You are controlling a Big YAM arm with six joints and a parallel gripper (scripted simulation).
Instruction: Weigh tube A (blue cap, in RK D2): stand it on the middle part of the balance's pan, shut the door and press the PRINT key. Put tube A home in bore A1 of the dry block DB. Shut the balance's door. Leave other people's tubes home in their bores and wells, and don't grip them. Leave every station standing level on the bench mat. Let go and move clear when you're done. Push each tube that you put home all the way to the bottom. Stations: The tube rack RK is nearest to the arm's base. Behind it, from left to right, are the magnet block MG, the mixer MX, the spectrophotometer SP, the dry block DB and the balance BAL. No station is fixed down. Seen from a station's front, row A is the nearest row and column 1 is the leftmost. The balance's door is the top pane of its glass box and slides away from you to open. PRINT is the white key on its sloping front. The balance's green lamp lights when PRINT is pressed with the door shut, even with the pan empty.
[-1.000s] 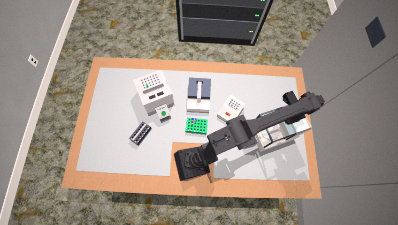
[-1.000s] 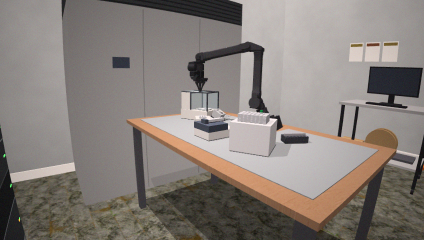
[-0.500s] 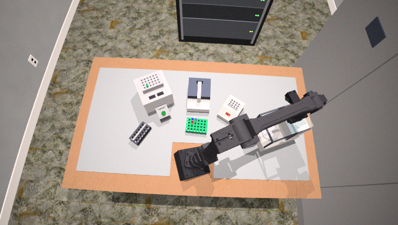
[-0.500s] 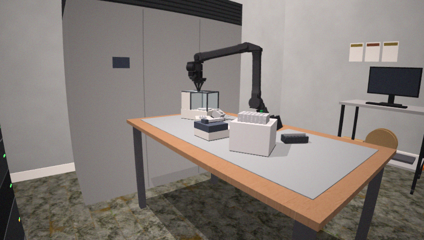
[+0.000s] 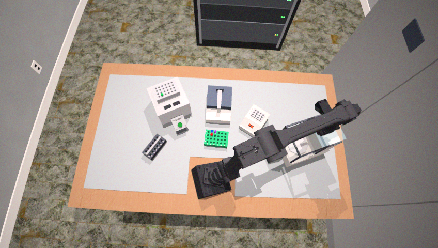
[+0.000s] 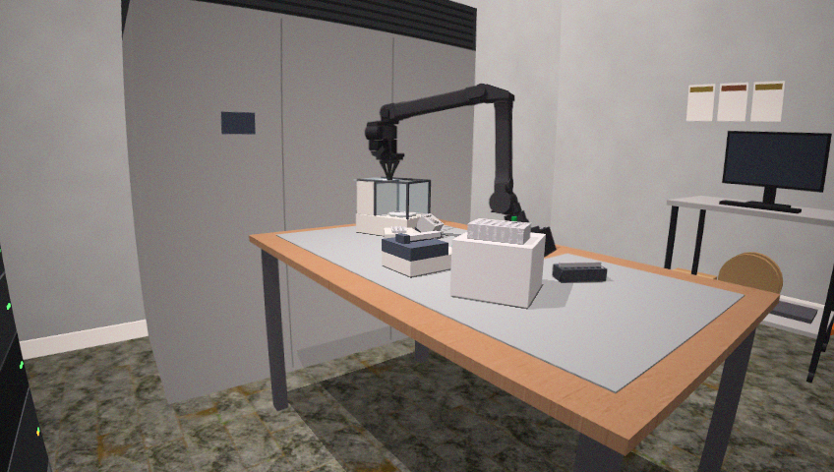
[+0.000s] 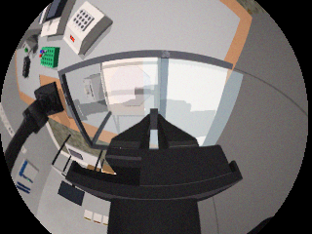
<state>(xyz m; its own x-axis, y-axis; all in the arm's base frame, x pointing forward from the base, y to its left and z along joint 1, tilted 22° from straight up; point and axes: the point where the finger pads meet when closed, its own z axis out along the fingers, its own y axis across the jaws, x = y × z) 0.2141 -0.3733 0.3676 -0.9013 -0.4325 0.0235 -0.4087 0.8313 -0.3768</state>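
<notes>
Now: hand 30 mm to the left of the balance door, 10 mm short of it and 10 mm above it. Round my hand: green rack RK (490 mm to the left, 200 mm below, 20 mm behind); then white print key (190 mm to the left, 150 mm below, 90 mm behind); then dry block DB (290 mm to the left, 190 mm below, 100 mm ahead).
</notes>
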